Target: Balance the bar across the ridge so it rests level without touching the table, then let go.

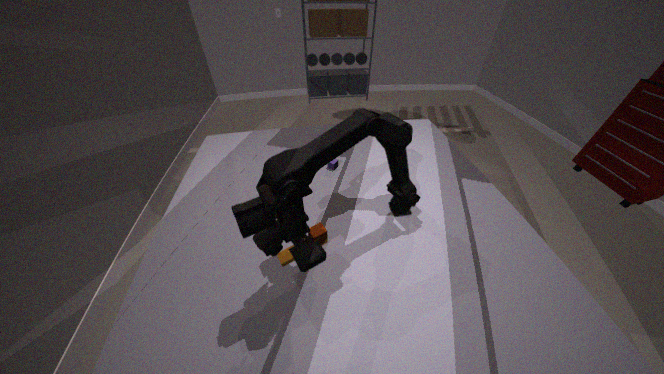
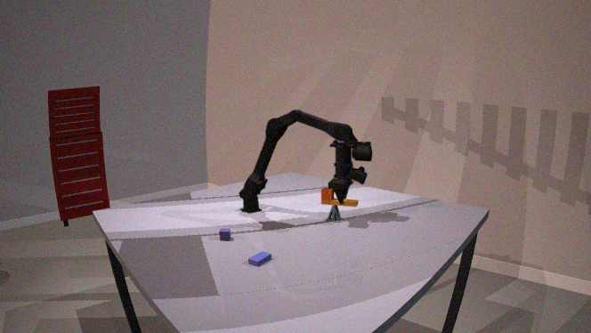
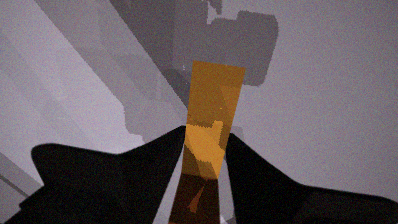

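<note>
The yellow-orange bar is 3 cm behind my gripper tip, 1 cm to the right of it and 1 cm above it. Round my gripper tip: purple cube (41 cm to the right, 15 cm behind, 6 cm below); flat blue block (43 cm to the right, 6 cm below, 6 cm ahead).
</note>
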